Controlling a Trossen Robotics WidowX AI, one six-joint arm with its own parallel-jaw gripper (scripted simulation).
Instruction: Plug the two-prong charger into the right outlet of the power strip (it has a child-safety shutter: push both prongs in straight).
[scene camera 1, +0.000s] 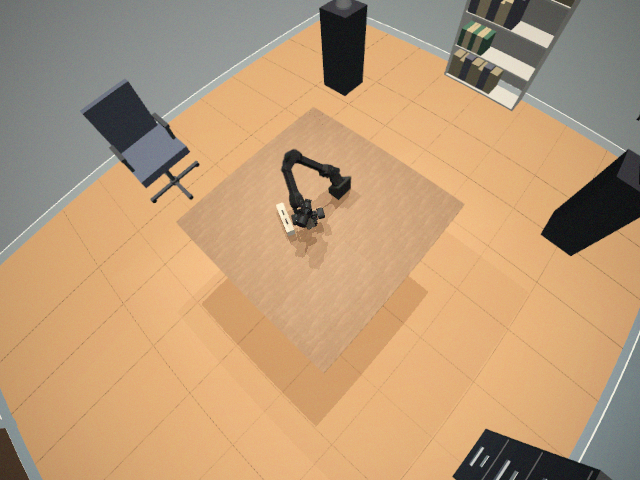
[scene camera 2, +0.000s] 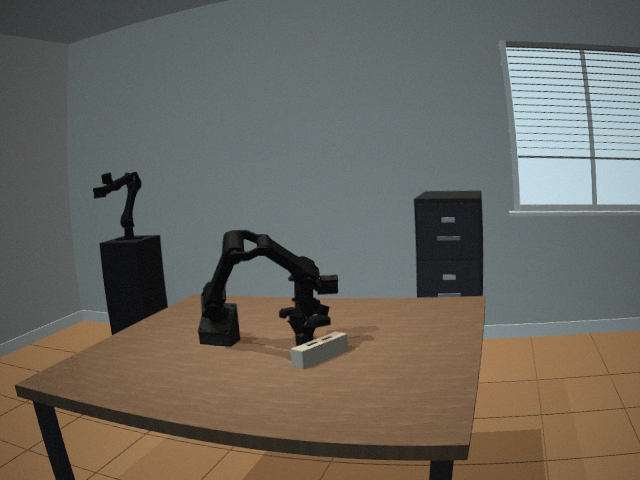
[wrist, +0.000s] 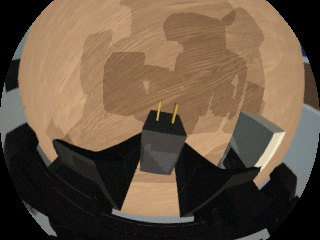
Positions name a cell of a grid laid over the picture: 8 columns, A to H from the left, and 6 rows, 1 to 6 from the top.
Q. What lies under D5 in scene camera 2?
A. My gripper.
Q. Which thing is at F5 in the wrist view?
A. My gripper.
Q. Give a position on a dark grey two-prong charger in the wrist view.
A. At E4
